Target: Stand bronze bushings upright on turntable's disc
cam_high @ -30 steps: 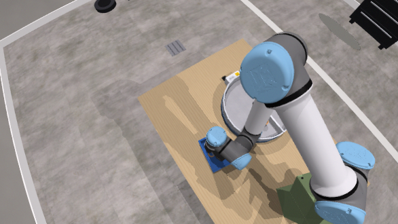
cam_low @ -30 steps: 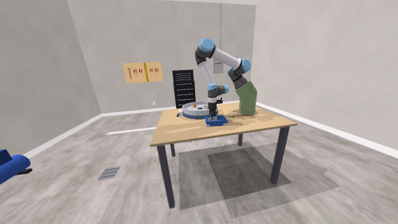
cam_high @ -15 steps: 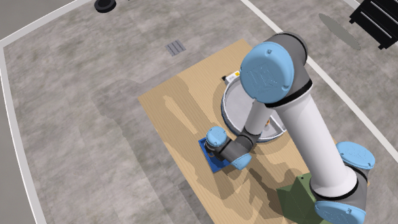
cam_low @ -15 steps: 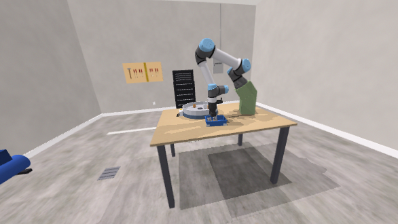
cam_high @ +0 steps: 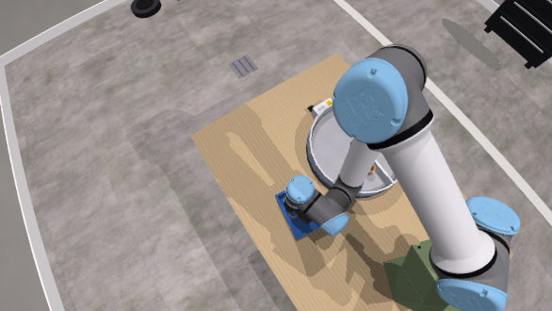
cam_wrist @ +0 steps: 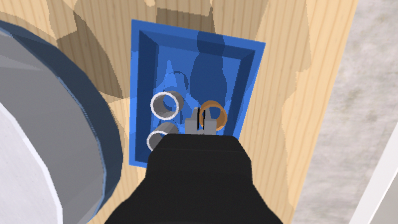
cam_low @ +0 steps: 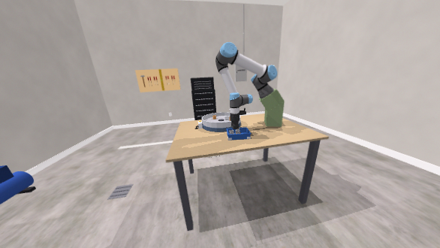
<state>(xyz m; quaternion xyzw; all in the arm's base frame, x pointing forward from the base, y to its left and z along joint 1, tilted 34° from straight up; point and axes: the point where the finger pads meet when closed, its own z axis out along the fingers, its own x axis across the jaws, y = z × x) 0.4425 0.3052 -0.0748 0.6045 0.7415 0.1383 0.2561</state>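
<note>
The blue crate lies 20 mm to the right of my hand and 20 mm below it. From my hand the other things lie so: grey turntable disc (350 mm to the right, 130 mm ahead, 10 mm above).
</note>
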